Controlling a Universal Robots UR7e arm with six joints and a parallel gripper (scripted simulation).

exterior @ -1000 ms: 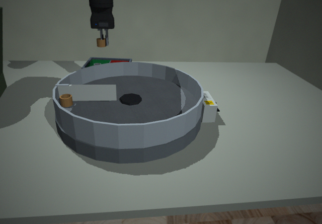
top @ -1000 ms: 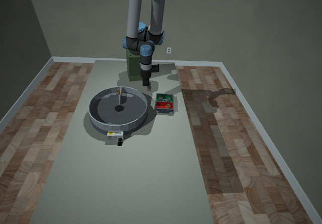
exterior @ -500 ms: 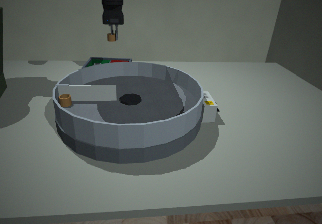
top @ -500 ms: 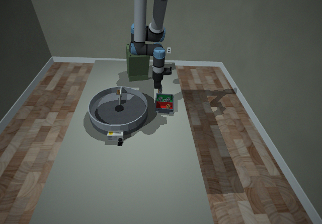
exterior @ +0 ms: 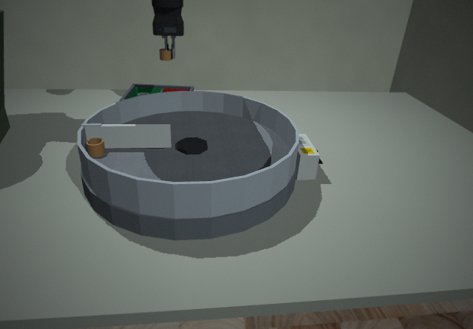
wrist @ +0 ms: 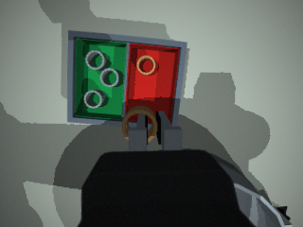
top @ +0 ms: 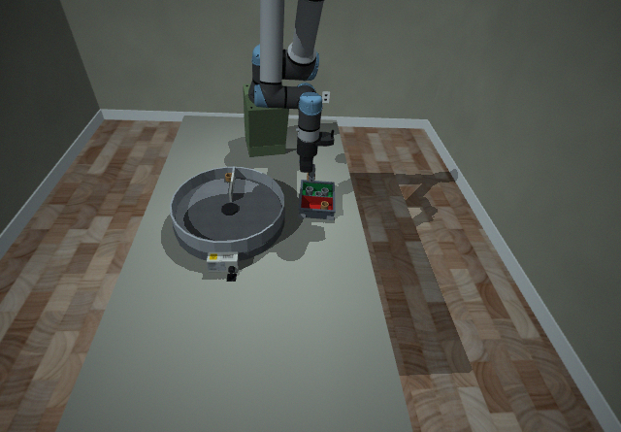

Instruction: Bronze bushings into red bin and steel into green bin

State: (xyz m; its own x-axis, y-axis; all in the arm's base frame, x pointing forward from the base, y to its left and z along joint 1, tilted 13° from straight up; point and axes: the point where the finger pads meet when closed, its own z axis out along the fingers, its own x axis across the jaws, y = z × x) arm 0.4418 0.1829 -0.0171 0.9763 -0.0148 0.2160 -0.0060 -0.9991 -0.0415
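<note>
My hand is 40 mm past the bin, 40 mm to the right of it and 150 mm above it. The rest, counted from my hand: turntable 50 mm ahead, 310 mm to the right, 130 mm below.
</note>
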